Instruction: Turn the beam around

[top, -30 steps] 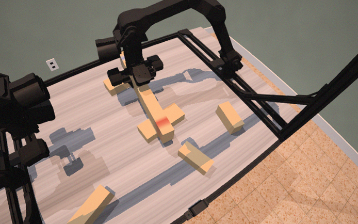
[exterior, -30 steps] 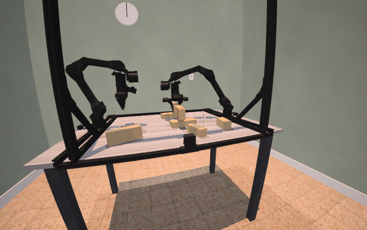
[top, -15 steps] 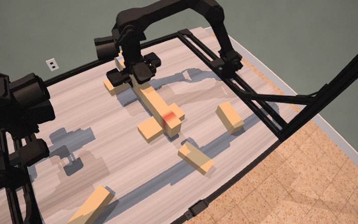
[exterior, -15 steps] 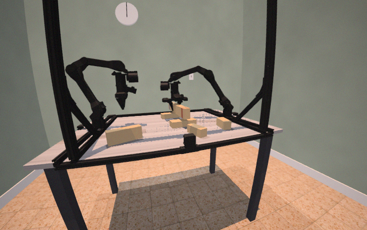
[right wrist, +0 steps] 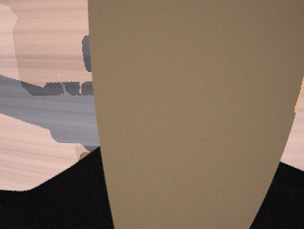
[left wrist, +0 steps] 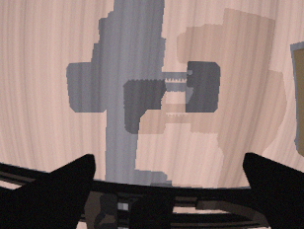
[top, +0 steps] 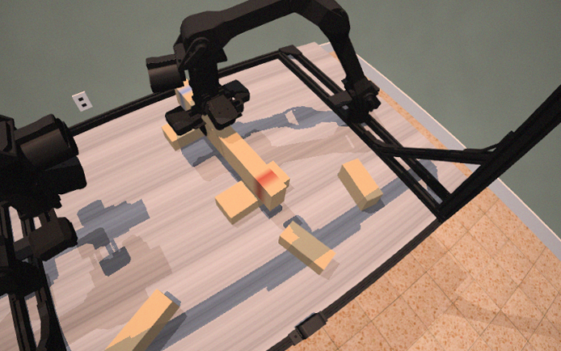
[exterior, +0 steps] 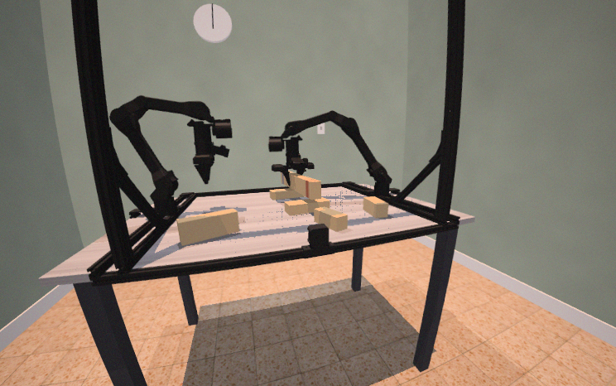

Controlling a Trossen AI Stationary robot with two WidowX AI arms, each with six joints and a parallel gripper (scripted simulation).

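The beam is 50 mm behind my right hand and 10 mm below it.
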